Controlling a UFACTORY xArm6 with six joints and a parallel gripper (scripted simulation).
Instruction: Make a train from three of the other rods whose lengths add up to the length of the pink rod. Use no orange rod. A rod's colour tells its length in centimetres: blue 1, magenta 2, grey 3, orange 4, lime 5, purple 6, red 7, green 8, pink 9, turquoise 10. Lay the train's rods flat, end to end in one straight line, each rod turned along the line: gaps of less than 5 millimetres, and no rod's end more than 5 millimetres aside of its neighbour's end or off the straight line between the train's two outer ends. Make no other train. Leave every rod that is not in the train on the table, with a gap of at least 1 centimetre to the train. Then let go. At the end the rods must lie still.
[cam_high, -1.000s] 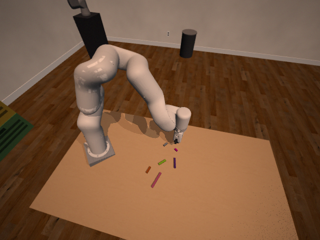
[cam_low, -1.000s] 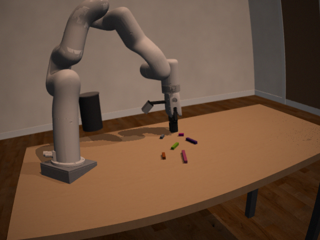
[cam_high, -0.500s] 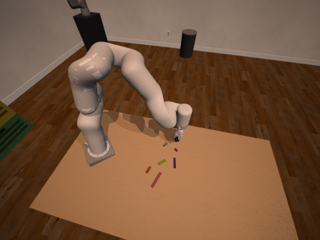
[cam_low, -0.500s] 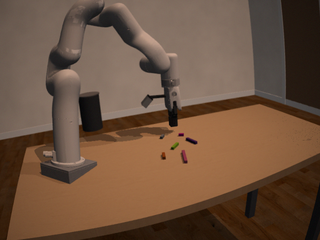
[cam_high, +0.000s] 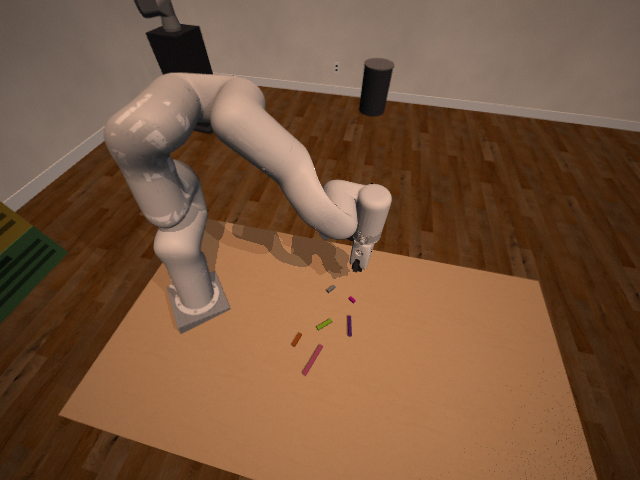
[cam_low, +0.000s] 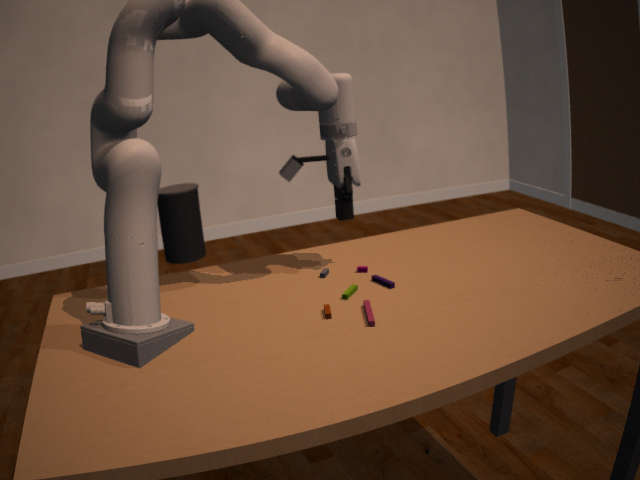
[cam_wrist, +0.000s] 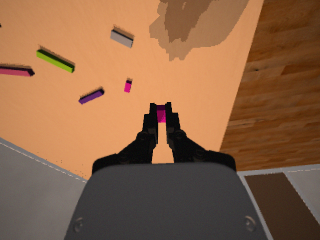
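Right now my hand is 270 mm to the left of the pink rod, 110 mm above it and 40 mm past it. From my hand the other things lie so: purple rod (150 mm to the right, 110 mm below, 30 mm ahead); then grey rod (110 mm below, 60 mm behind, 50 mm to the right); then lime rod (170 mm to the right, 110 mm below, 40 mm behind).
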